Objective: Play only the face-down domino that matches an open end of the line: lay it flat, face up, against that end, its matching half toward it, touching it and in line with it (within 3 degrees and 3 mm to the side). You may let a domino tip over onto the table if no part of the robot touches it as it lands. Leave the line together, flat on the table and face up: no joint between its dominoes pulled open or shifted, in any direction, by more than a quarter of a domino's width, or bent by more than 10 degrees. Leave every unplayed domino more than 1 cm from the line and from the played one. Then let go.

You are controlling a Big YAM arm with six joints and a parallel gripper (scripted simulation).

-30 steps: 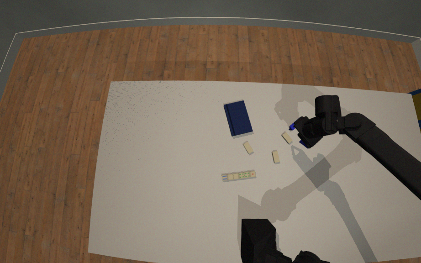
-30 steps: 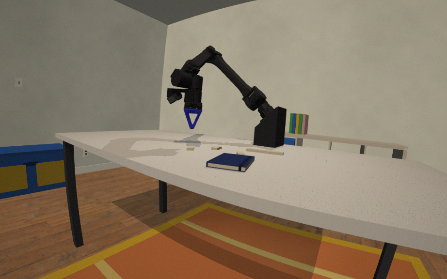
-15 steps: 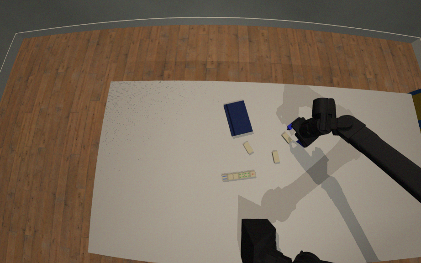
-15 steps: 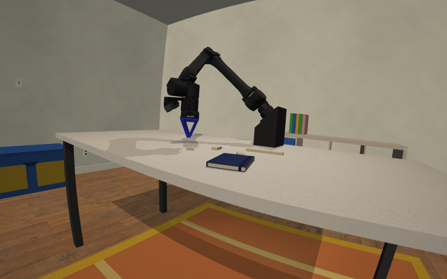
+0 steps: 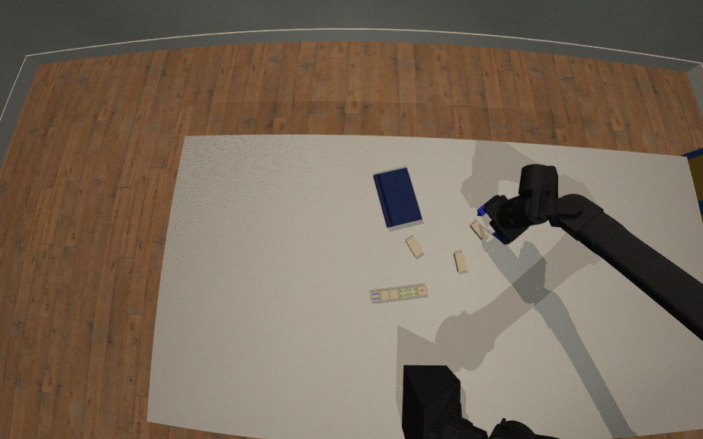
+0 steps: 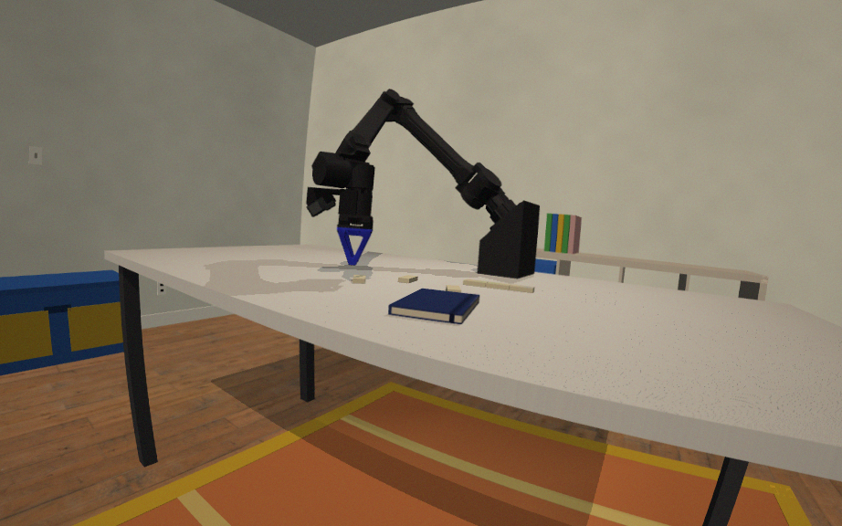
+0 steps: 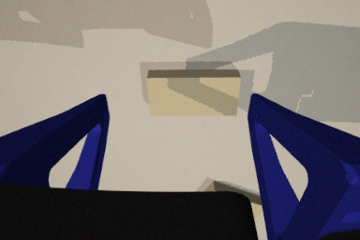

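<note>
Right now the domino is 4 cm below my hand, 1 cm to the left of it and 1 cm behind it. Also, from my hand: dark blue book (24 cm to the left, 11 cm ahead, 4 cm below).
</note>
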